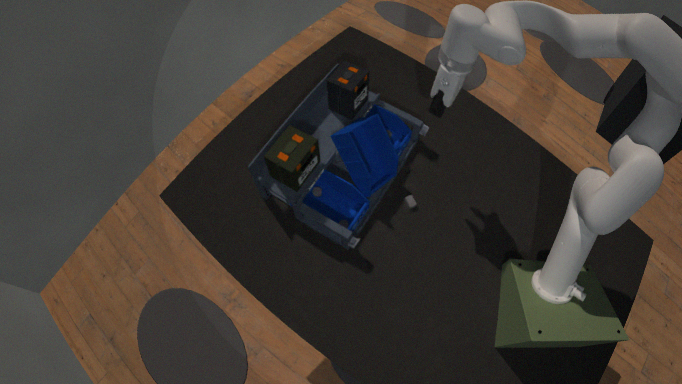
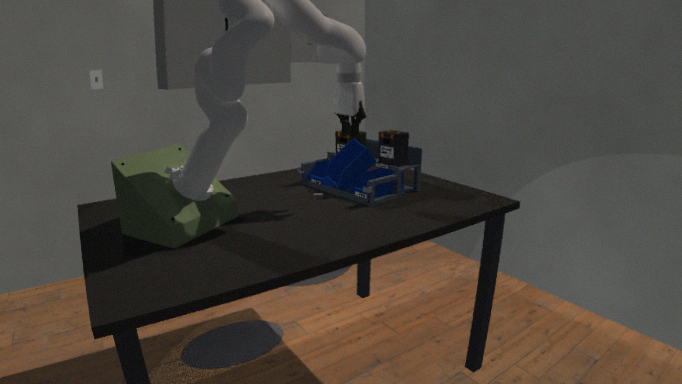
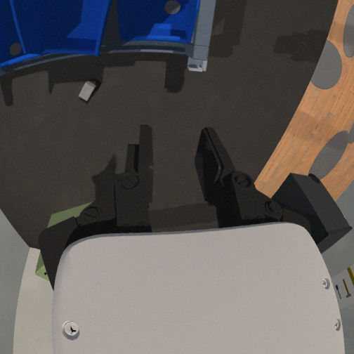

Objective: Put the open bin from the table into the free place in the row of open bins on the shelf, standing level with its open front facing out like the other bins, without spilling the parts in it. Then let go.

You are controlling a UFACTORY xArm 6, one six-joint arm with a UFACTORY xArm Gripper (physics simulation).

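Seen in the pictures: gripper, fingertip midpoint: point(image 1: 438, 108) point(image 2: 350, 136); arm's base, link origin: point(image 1: 552, 286) point(image 2: 192, 185).
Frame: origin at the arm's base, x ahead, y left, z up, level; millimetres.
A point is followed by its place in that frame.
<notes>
A blue open bin point(image 1: 367, 150) {z -48, x 600, y 5 mm} point(image 2: 350, 162) {z -21, x 617, y 73 mm} stands steeply tilted in the middle of the row, one end raised, resting among its neighbours. Its inside and any parts in it are hidden. One level blue bin point(image 1: 335, 200) {z -109, x 587, y 139 mm} point(image 2: 319, 170) {z -71, x 555, y 203 mm} is on one side; another blue bin point(image 1: 398, 131) {z -102, x 595, y -129 mm} point(image 2: 385, 183) {z -60, x 630, y -126 mm} point(image 3: 157, 22) is on the other. The grey shelf point(image 1: 326, 232) {z -102, x 545, y 218 mm} point(image 2: 372, 194) {z -78, x 549, y -160 mm} point(image 3: 201, 37) carries the row. My gripper point(image 1: 437, 107) {z 116, x 491, y -114 mm} point(image 2: 351, 131) {z 116, x 491, y -114 mm} point(image 3: 174, 143) is open, empty and apart from the bins, above the table off the shelf's front corner.
A small light-grey piece point(image 1: 410, 202) {z -103, x 440, y 21 mm} point(image 2: 318, 195) {z -106, x 439, y 8 mm} point(image 3: 87, 91) lies on the table in front of the shelf. An olive box point(image 1: 292, 157) {z 79, x 662, y 184 mm} and a black box point(image 1: 348, 90) {z 102, x 685, y -22 mm} point(image 2: 393, 147) {z 56, x 687, y -96 mm} stand on the shelf's rear level. The green robot base point(image 1: 565, 310) {z 48, x -48, y 49 mm} point(image 2: 150, 195) {z 11, x -136, y -70 mm} is across the table.
</notes>
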